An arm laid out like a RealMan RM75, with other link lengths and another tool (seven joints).
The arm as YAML. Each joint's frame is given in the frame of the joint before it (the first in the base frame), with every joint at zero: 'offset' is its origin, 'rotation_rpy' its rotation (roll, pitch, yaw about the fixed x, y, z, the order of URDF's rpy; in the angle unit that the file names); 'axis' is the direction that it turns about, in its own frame. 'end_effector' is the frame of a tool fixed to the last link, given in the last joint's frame.
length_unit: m
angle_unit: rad
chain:
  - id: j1
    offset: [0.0, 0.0, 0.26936]
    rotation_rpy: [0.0, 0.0, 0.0]
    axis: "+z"
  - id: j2
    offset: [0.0, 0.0, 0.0]
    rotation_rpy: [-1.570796, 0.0, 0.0]
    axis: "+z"
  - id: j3
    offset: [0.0, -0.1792, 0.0]
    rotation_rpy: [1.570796, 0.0, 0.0]
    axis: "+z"
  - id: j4
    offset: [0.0, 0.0, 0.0]
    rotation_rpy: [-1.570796, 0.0, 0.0]
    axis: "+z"
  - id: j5
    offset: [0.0, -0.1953, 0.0]
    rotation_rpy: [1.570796, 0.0, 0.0]
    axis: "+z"
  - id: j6
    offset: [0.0, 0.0, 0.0]
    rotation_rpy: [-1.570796, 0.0, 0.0]
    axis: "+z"
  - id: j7
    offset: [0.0, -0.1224, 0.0]
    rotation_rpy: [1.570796, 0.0, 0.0]
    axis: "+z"
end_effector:
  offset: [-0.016, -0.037, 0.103]
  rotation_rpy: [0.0, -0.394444, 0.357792]
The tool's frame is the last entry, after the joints.
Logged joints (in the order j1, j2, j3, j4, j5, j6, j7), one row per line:
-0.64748 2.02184 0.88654 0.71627 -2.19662 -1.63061 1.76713
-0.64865 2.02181 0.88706 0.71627 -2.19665 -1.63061 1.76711
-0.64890 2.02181 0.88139 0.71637 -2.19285 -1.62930 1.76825
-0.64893 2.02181 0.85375 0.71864 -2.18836 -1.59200 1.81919
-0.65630 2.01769 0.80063 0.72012 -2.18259 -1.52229 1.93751
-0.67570 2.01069 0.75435 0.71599 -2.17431 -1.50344 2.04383
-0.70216 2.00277 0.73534 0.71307 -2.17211 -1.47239 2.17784
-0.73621 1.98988 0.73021 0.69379 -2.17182 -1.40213 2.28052
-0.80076 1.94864 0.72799 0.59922 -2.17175 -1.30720 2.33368
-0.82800 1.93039 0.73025 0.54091 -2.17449 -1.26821 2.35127
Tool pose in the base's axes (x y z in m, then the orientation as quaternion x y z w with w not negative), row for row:
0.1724 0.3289 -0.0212 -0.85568 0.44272 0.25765 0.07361
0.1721 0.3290 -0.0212 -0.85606 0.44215 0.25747 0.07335
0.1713 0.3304 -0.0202 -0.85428 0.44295 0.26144 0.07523
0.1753 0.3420 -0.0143 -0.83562 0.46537 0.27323 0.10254
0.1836 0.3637 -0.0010 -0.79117 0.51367 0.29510 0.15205
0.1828 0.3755 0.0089 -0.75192 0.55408 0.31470 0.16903
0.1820 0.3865 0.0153 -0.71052 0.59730 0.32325 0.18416
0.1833 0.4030 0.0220 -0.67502 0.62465 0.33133 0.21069
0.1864 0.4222 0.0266 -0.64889 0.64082 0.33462 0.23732
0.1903 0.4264 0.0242 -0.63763 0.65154 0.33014 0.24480
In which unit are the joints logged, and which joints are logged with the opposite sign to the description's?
The joints are logged in radians. Opposite sign: j1, j3, j4.
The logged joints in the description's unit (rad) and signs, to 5 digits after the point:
0.64748 2.02184 -0.88654 -0.71627 -2.19662 -1.63061 1.76713
0.64865 2.02181 -0.88706 -0.71627 -2.19665 -1.63061 1.76711
0.64890 2.02181 -0.88139 -0.71637 -2.19285 -1.62930 1.76825
0.64893 2.02181 -0.85375 -0.71864 -2.18836 -1.59200 1.81919
0.65630 2.01769 -0.80063 -0.72012 -2.18259 -1.52229 1.93751
0.67570 2.01069 -0.75435 -0.71599 -2.17431 -1.50344 2.04383
0.70216 2.00277 -0.73534 -0.71307 -2.17211 -1.47239 2.17784
0.73621 1.98988 -0.73021 -0.69379 -2.17182 -1.40213 2.28052
0.80076 1.94864 -0.72799 -0.59922 -2.17175 -1.30720 2.33368
0.82800 1.93039 -0.73025 -0.54091 -2.17449 -1.26821 2.35127

